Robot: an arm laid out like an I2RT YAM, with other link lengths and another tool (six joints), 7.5 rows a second.
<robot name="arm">
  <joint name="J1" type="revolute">
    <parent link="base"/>
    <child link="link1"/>
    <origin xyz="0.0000 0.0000 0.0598"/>
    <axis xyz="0 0 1"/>
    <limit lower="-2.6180" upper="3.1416"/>
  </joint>
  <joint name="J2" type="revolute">
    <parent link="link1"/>
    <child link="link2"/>
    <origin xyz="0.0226 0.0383 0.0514"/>
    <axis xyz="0 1 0"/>
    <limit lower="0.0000" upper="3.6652"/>
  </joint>
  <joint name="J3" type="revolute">
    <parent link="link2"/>
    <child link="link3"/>
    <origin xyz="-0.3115 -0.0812 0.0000"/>
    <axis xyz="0 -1 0"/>
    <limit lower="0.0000" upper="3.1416"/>
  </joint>
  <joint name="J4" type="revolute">
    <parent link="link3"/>
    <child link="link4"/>
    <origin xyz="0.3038 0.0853 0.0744"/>
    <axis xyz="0 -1 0"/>
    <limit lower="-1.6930" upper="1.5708"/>
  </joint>
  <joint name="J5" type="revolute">
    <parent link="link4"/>
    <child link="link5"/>
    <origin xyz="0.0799 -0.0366 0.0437"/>
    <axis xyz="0 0 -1"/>
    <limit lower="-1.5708" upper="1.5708"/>
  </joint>
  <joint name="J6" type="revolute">
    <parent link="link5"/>
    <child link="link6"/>
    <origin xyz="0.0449 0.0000 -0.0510"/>
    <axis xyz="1 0 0"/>
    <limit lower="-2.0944" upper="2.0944"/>
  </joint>
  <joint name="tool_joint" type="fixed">
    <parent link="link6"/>
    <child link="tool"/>
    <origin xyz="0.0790 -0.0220 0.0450" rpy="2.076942 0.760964 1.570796"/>
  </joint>
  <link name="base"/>
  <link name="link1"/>
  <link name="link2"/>
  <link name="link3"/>
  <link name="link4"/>
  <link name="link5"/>
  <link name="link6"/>
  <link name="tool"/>
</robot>
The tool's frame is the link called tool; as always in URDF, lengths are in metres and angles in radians.
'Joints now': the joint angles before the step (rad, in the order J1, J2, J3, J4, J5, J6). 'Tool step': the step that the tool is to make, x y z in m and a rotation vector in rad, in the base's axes. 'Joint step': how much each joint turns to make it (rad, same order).
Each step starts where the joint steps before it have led.
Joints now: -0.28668, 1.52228, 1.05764, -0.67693, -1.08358, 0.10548
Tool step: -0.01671, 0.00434, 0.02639, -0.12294, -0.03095, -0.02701
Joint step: 0.02518, -0.10834, -0.00001, -0.04845, 0.12168, -0.00382
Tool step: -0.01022, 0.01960, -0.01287, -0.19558, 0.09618, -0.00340
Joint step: 0.10489, -0.02289, 0.00955, -0.08394, 0.23728, 0.00303
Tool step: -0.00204, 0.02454, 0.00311, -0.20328, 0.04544, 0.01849
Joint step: 0.13390, 0.00001, 0.05073, -0.06520, 0.23575, 0.02214
